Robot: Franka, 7 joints.
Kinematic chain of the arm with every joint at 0, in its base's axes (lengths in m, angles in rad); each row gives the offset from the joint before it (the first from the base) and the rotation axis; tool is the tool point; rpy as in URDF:
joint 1: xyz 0 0 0.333 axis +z
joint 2: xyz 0 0 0 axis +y
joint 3: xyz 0 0 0.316 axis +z
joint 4: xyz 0.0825 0 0 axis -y
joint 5: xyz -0.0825 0 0.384 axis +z
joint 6: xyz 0 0 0 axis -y
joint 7: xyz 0.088 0 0 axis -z
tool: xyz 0 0 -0.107 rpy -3.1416 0 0
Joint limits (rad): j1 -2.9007..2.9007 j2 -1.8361..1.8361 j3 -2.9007..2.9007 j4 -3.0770..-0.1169 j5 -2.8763..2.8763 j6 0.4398..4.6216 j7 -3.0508..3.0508
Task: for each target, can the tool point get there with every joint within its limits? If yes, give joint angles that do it. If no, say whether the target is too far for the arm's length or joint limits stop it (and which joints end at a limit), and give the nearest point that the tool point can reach.
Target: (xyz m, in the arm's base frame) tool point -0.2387 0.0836 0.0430
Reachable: yes | joints 1.1046 -1.3110 2.2060 -2.4698 0.8173 1.4792 -2.1923
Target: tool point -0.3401 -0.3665 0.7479
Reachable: yes | joints -0.0937 0.1472 -2.1838 -1.4231 -0.5975 1.4007 -1.4112
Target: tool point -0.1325 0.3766 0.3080
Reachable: yes | joints 0.4536 0.8355 1.7904 -2.6263 1.3803 3.8742 0.4152
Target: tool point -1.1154 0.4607 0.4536
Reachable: no: too far | nearest point -0.7890 0.3259 0.4183 | short by 0.355 m
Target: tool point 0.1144 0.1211 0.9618
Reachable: yes | joints -0.2197 -1.0378 0.2265 -1.8220 0.3666 2.2898 -0.8556
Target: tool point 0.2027 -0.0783 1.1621
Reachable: yes | joints 0.6350 0.2821 -2.1413 -0.4382 0.0771 2.5410 2.3264
